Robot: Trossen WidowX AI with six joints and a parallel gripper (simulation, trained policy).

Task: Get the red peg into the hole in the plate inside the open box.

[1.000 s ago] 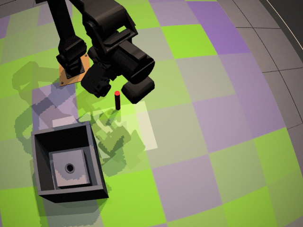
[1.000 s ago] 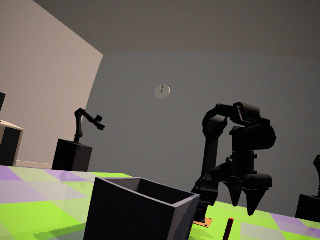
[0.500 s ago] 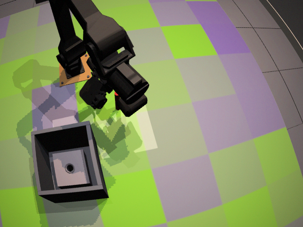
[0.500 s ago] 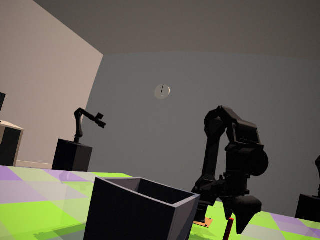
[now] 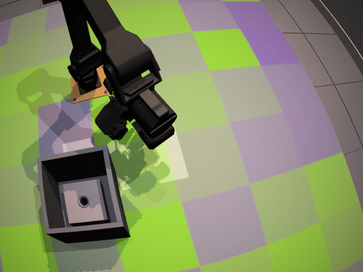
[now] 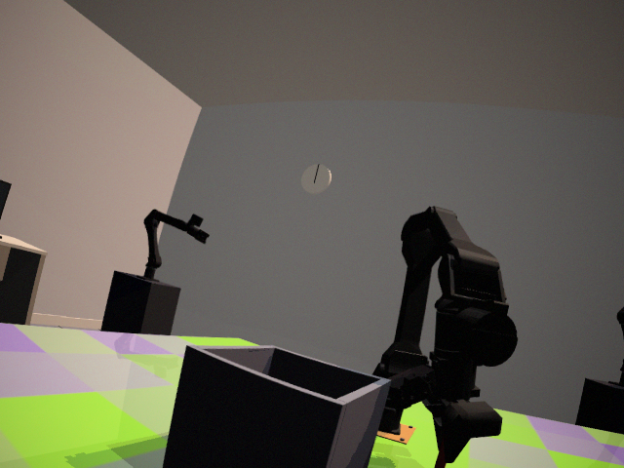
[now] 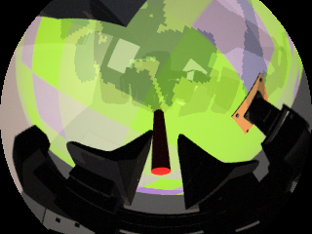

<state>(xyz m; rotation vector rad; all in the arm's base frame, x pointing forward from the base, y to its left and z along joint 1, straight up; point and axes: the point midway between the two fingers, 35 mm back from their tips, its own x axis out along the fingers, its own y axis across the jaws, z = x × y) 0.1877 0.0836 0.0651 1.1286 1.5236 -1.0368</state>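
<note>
Right now my gripper tip is 14 cm short of the plate, 20 cm to the left of it and 1 cm below it. The rest, counted from my gripper tip: red peg 1 cm ahead, 1 cm to the right, 1 cm above.
</note>
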